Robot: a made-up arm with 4 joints. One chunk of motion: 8 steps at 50 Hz.
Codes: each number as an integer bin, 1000 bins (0 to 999) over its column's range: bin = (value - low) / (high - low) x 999, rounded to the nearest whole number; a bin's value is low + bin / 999 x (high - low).
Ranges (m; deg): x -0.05..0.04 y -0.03..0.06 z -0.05..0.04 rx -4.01..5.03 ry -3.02..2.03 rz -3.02..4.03
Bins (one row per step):
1: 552 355 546 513 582 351
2: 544 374 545 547 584 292
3: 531 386 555 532 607 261
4: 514 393 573 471 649 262
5: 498 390 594 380 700 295
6: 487 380 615 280 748 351
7: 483 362 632 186 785 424
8: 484 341 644 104 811 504
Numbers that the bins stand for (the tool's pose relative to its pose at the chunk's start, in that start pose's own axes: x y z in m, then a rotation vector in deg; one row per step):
1: -0.0003 0.0020 -0.0008 0.63 -0.08 -0.54
2: -0.0010 0.0037 -0.0009 0.94 -0.07 -0.96
3: -0.0022 0.0048 0.0000 0.80 0.05 -1.18
4: -0.0037 0.0054 0.0016 0.25 0.26 -1.17
5: -0.0051 0.0051 0.0035 -0.57 0.52 -0.94
6: -0.0061 0.0042 0.0054 -1.48 0.76 -0.54
7: -0.0065 0.0026 0.0069 -2.33 0.95 -0.03
8: -0.0064 0.0007 0.0080 -3.07 1.08 0.54

